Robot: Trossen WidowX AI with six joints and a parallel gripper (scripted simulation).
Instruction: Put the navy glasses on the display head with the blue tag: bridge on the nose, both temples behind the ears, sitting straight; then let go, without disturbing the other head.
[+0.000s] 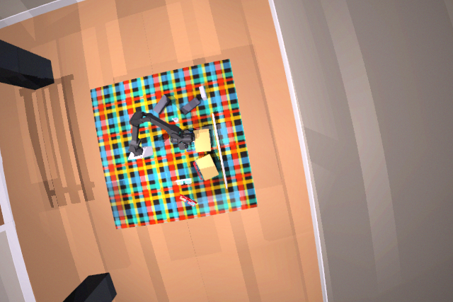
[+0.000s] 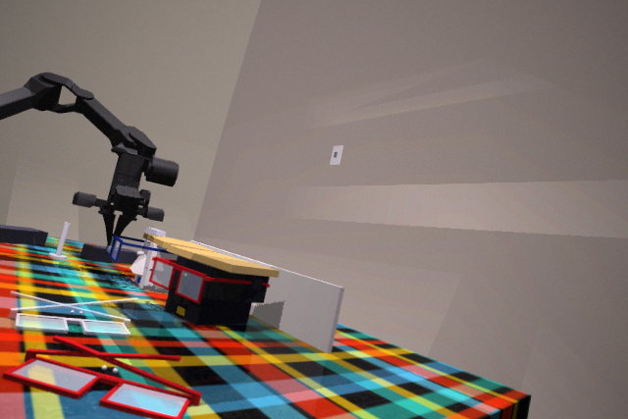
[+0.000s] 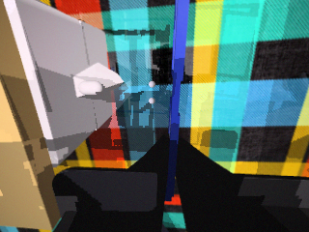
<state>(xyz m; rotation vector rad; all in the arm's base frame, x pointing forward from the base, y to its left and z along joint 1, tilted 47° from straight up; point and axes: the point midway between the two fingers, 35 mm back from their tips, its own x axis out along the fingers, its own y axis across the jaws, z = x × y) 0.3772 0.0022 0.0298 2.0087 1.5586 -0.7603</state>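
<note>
Now: gripper tip 100 mm short of the white display head, 50 mm to the left of it and 10 mm above it. Round my gripper tip: black display head 90 mm ahead, 270 mm to the right, 10 mm below; then grey post 60 mm behind, 170 mm to the left, 40 mm below; then white upright panel 240 mm ahead, 170 mm to the right, 10 mm below.
</note>
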